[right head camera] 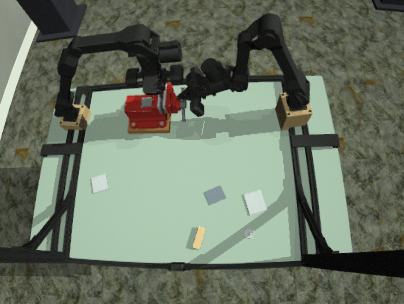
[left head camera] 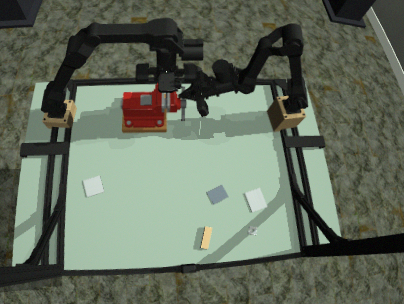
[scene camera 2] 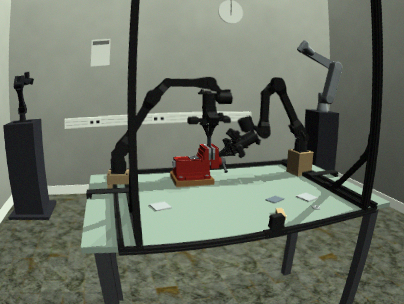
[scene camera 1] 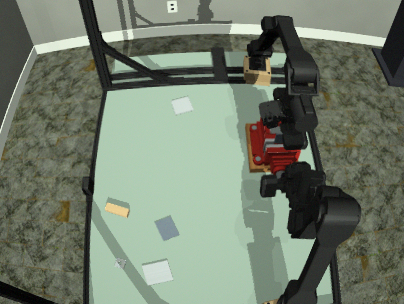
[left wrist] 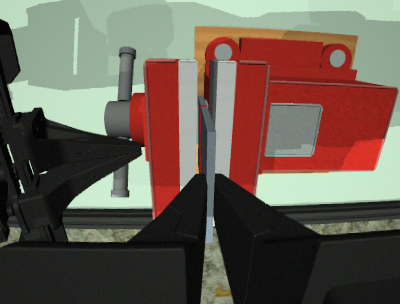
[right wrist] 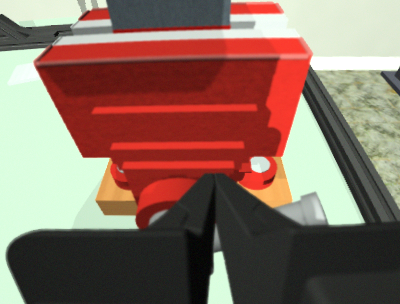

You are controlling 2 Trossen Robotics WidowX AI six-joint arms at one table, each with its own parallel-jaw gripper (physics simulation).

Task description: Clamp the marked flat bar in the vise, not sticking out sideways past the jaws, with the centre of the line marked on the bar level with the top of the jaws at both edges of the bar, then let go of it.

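Pixels of known places: left gripper, fingertip midpoint: point(scene camera 2: 209, 138) point(scene camera 1: 284, 136) point(left wrist: 208, 183); right gripper, fingertip midpoint: point(right head camera: 177, 97) point(left head camera: 178, 96) point(scene camera 1: 287, 166) point(left wrist: 140, 148) point(right wrist: 213, 182); left arm's base, link origin: point(right head camera: 71, 114) point(left head camera: 57, 110) point(scene camera 2: 118, 171) point(scene camera 1: 257, 64); right arm's base, link origin: point(right head camera: 296, 102) point(left head camera: 291, 106) point(scene camera 2: 300, 150).
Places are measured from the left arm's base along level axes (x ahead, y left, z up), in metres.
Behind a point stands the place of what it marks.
The red vise point(left head camera: 136, 111) @[x 0.309, y 0.005, z 0.027 m] point(scene camera 2: 191, 169) @[x 0.327, y 0.007, z 0.002 m] point(left wrist: 252, 120) @[x 0.387, y 0.030, z 0.094 m] point(right wrist: 175, 85) @[x 0.441, y 0.057, z 0.084 m] stands on a wooden base with its jaws a little apart. The grey-blue flat bar point(left wrist: 210, 150) @[x 0.413, y 0.032, z 0.138 m] point(right wrist: 170, 14) @[x 0.413, y 0.051, z 0.100 m] stands upright between the jaws, inside their width. A narrow gap shows beside it in the left wrist view. Its red line point(right wrist: 172, 29) @[x 0.413, y 0.051, z 0.094 m] runs just above the near jaw's top in the right wrist view. My left gripper point(left wrist: 208, 183) @[x 0.411, y 0.052, z 0.127 m] point(scene camera 2: 209, 144) @[x 0.411, y 0.052, z 0.127 m] is shut on the bar from above. My right gripper point(right wrist: 213, 182) @[x 0.456, y 0.073, z 0.044 m] point(left wrist: 140, 148) @[x 0.456, y 0.073, z 0.044 m] is shut, tips together, over the vise handle point(left wrist: 125, 75) @[x 0.479, y 0.023, z 0.005 m] point(right wrist: 307, 209) @[x 0.473, y 0.108, z 0.056 m], partly hiding it.
A white square point(left head camera: 93, 186) @[x 0.178, y -0.263, z -0.057 m], a blue-grey square point(left head camera: 217, 194) @[x 0.625, y -0.257, z -0.058 m], a larger white square point(left head camera: 255, 200) @[x 0.769, y -0.272, z -0.057 m], a tan block point(left head camera: 206, 237) @[x 0.588, y -0.414, z -0.047 m] and a small grey piece point(left head camera: 252, 230) @[x 0.752, y -0.387, z -0.058 m] lie toward the front of the table. Black frame rails point(left head camera: 187, 268) @[x 0.525, y -0.520, z -0.007 m] edge the table. Both arms reach in close above the vise.
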